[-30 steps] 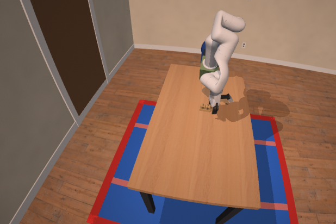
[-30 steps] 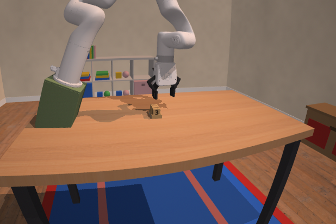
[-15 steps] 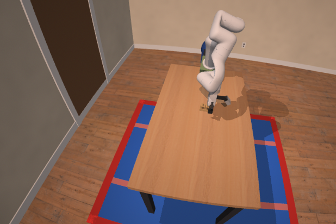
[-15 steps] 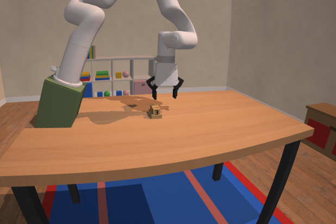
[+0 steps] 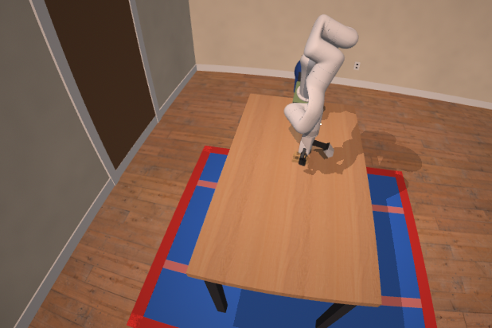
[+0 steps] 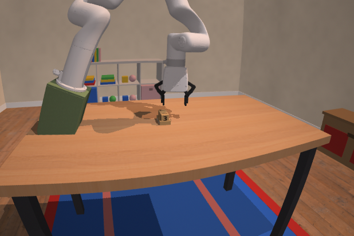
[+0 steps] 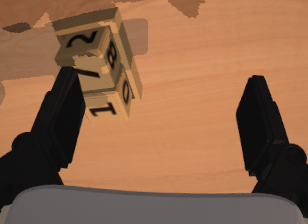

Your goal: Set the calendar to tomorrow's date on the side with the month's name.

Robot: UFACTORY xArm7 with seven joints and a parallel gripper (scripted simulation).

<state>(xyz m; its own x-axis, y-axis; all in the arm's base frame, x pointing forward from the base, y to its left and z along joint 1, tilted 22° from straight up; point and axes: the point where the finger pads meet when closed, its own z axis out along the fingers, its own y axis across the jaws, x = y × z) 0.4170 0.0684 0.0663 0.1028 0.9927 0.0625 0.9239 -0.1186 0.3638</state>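
My gripper is now 5 cm past the wooden digit cube, 4 cm to the left of it and 5 cm above it. Also, from my hand: low tray: 5 cm behind, 2 cm to the right, 7 cm below; then wooden cube: 5 cm behind, 1 cm to the right, 5 cm below.
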